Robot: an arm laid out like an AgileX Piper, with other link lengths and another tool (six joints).
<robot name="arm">
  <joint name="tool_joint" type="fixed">
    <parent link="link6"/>
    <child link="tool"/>
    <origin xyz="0.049 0.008 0.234" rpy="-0.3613 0 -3.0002"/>
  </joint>
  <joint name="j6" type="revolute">
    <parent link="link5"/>
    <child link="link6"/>
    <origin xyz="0 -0.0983 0" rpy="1.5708 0 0"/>
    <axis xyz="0 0 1"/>
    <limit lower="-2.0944" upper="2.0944"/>
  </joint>
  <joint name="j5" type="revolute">
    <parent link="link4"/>
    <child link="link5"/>
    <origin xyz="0 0 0" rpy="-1.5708 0 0"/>
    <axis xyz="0 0 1"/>
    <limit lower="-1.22" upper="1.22"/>
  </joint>
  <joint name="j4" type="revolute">
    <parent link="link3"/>
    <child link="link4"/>
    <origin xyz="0.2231 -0.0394 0" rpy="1.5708 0 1.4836"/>
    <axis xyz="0 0 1"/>
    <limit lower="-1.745" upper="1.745"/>
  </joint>
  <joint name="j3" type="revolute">
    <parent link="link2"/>
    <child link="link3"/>
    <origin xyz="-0.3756 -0.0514 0" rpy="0 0 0"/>
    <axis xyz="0 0 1"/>
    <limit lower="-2.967" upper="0"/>
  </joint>
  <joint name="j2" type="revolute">
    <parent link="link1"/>
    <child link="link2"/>
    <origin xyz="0 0 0" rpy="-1.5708 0 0"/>
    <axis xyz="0 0 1"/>
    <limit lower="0" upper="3.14"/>
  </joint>
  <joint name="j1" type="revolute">
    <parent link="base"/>
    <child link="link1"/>
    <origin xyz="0 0 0.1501" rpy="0 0 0"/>
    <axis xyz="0 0 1"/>
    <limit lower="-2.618" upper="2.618"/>
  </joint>
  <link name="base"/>
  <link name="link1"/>
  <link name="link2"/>
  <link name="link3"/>
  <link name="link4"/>
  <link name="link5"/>
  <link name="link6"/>
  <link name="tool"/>
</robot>
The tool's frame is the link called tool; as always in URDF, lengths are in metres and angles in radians.
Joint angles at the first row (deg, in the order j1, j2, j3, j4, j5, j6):
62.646 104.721 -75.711 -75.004 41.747 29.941
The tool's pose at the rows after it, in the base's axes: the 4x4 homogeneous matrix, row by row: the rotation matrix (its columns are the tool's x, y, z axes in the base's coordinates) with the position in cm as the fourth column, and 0 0 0 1 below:
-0.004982 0.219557 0.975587 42.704; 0.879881 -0.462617 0.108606 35.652; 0.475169 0.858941 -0.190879 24.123; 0 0 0 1
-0.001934 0.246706 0.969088 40.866; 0.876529 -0.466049 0.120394 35.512; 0.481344 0.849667 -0.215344 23.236; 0 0 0 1
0.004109 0.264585 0.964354 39.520; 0.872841 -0.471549 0.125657 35.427; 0.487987 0.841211 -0.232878 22.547; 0 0 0 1
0.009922 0.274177 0.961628 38.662; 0.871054 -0.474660 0.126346 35.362; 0.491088 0.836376 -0.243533 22.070; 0 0 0 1
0.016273 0.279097 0.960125 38.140; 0.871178 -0.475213 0.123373 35.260; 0.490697 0.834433 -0.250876 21.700; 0 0 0 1
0.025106 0.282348 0.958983 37.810; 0.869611 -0.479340 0.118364 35.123; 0.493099 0.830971 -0.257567 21.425; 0 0 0 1
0.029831 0.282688 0.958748 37.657; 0.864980 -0.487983 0.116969 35.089; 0.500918 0.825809 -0.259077 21.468; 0 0 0 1
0.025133 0.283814 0.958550 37.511; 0.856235 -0.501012 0.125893 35.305; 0.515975 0.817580 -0.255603 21.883; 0 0 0 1
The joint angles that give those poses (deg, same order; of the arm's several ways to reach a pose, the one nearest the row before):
64.318 102.837 -72.387 -74.472 41.434 31.510
65.903 101.458 -69.603 -73.987 41.322 33.250
67.191 100.620 -67.697 -73.702 41.433 34.926
68.127 100.228 -66.564 -73.544 41.725 36.128
68.751 100.114 -65.924 -73.343 42.109 36.843
69.078 100.019 -65.509 -73.079 42.362 37.463
69.201 99.768 -65.305 -73.069 42.384 38.070
69.288 99.181 -65.186 -73.343 41.962 38.650

